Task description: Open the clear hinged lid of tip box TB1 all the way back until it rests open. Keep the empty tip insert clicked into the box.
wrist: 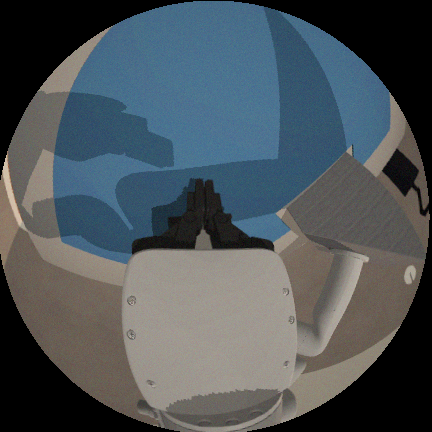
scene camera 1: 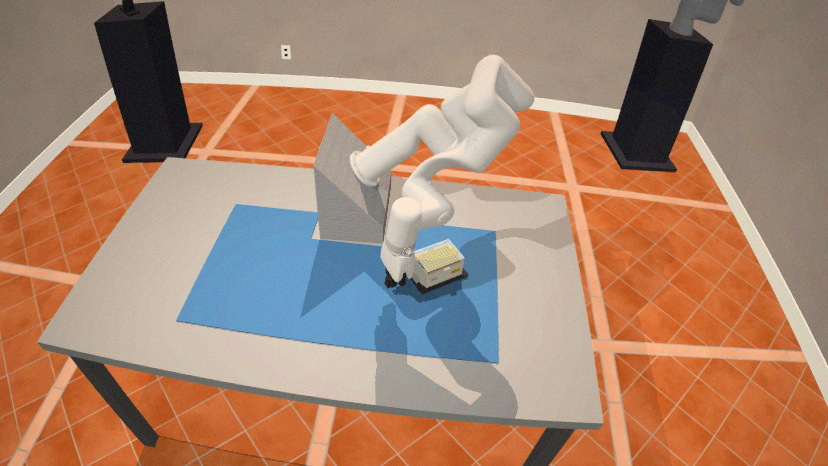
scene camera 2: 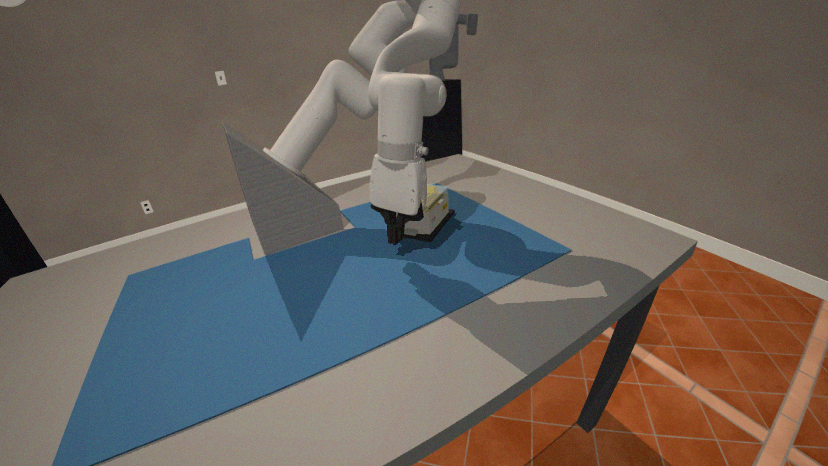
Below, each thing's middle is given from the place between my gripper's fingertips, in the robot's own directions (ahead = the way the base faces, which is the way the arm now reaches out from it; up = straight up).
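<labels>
The clear lid (scene camera 1: 440, 256) is 80 mm behind my hand, 130 mm to the left of it, and it sits 30 mm above it.
</labels>
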